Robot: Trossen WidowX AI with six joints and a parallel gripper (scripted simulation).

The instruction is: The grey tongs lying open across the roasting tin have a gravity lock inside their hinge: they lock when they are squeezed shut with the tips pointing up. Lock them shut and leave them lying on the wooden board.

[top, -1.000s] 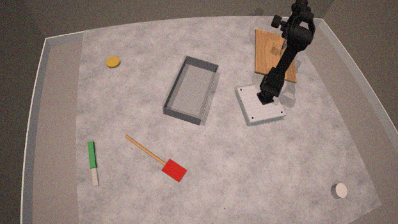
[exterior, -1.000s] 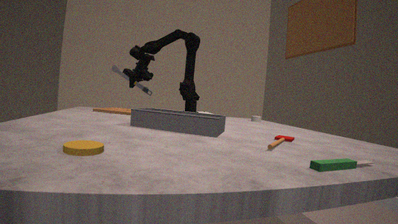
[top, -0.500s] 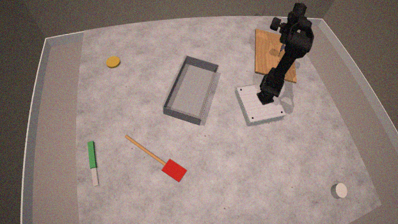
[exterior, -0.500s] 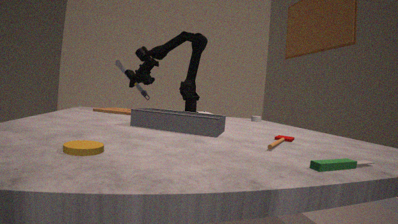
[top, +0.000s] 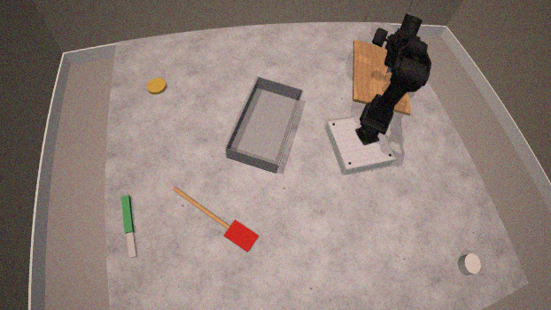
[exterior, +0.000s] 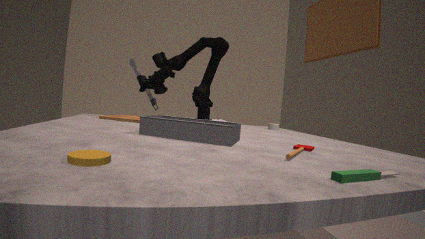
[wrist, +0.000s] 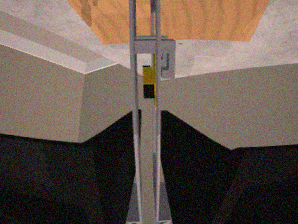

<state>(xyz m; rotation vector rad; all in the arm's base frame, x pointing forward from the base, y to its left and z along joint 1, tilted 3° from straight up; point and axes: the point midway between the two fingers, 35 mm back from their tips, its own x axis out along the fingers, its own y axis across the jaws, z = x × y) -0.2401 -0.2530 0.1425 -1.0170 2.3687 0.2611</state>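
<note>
The wooden board is 150 mm below my gripper tip, 10 mm to the left of it and 10 mm ahead of it. The rest, counted from my gripper tip: white cylinder: 800 mm to the left, 140 mm below, 110 mm ahead; red spatula: 790 mm ahead, 400 mm to the left, 150 mm below; roasting tin: 560 mm ahead, 130 mm to the left, 130 mm below.
</note>
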